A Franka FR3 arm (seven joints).
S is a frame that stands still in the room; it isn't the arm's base.
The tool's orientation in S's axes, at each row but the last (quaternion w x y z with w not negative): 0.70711 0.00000 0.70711 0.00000; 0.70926 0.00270 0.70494 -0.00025; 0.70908 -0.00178 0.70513 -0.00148; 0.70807 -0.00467 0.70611 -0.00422; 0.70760 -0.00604 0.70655 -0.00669
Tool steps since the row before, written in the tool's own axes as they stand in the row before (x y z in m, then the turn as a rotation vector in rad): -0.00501 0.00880 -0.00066 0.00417 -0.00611 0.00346; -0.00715 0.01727 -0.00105 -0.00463 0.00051 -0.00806; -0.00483 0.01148 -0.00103 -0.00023 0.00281 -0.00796; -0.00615 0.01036 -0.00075 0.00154 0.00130 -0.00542; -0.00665 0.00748 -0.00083 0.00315 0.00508 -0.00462
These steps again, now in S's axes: -0.00066 0.00880 0.00501 0.00346 -0.00611 -0.00417; -0.00102 0.01725 0.00720 -0.00809 0.00053 0.00458; -0.00106 0.01150 0.00477 -0.00796 0.00281 0.00017; -0.00077 0.01044 0.00602 -0.00542 0.00128 -0.00157; -0.00083 0.00760 0.00651 -0.00461 0.00503 -0.00325
